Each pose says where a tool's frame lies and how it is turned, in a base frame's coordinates. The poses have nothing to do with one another.
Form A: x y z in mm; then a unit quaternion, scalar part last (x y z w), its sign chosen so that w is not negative.
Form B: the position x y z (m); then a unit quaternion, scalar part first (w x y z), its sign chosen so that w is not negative. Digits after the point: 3 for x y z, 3 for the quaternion.
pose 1, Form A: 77 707 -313 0.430 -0.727 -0.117 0.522
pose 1, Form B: 0.077 0.707 -0.313 0.522 0.430 -0.727 -0.117
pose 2, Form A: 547 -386 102 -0.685 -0.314 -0.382 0.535
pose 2, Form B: 0.547 -0.386 0.102 0.535 -0.685 -0.314 -0.382
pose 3, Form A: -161 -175 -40 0.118 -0.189 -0.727 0.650
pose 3, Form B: -0.161 -0.175 -0.040 0.650 0.118 -0.189 -0.727
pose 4, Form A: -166 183 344 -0.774 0.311 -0.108 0.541
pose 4, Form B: -0.166 0.183 0.344 0.541 -0.774 0.311 -0.108
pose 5, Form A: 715 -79 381 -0.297 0.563 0.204 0.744
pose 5, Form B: 0.715 -0.079 0.381 0.744 -0.297 0.563 0.204
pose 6, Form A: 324 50 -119 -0.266 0.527 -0.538 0.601
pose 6, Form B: 0.324 0.050 -0.119 0.601 -0.266 0.527 -0.538
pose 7, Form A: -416 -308 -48 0.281 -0.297 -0.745 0.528
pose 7, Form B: -0.416 -0.308 -0.048 0.528 0.281 -0.297 -0.745
